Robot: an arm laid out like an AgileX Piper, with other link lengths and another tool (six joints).
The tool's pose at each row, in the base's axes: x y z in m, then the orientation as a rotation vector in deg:
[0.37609, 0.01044, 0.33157, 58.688, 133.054, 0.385]
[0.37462, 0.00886, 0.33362, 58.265, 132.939, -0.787]
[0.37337, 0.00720, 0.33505, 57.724, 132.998, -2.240]
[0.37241, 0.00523, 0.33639, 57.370, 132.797, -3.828]
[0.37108, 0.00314, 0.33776, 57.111, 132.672, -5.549]
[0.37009, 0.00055, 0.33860, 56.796, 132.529, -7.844]
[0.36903, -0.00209, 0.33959, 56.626, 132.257, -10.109]
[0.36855, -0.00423, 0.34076, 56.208, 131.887, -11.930]
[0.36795, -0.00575, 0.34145, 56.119, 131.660, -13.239]
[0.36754, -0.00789, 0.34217, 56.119, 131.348, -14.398]
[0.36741, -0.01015, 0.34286, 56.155, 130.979, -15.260]
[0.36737, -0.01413, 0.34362, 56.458, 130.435, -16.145]
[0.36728, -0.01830, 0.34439, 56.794, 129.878, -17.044]
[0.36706, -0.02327, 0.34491, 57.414, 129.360, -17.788]
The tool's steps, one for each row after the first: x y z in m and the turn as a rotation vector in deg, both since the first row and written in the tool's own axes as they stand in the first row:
[-0.00135, -0.00162, -0.00210, 0.591, -0.560, -0.508]
[-0.00255, -0.00329, -0.00356, 1.381, -1.072, -1.207]
[-0.00407, -0.00501, -0.00472, 2.259, -1.786, -1.741]
[-0.00549, -0.00705, -0.00607, 3.287, -2.430, -2.263]
[-0.00715, -0.00934, -0.00669, 4.688, -3.238, -2.947]
[-0.00889, -0.01168, -0.00747, 6.097, -4.086, -3.493]
[-0.01068, -0.01323, -0.00820, 7.106, -4.965, -4.080]
[-0.01175, -0.01454, -0.00874, 7.919, -5.493, -4.371]
[-0.01335, -0.01616, -0.00907, 8.641, -6.030, -4.546]
[-0.01516, -0.01767, -0.00919, 9.159, -6.538, -4.614]
[-0.01822, -0.02032, -0.00895, 9.741, -7.127, -4.460]
[-0.02139, -0.02313, -0.00869, 10.344, -7.716, -4.283]
[-0.02489, -0.02665, -0.00812, 10.947, -8.152, -3.890]

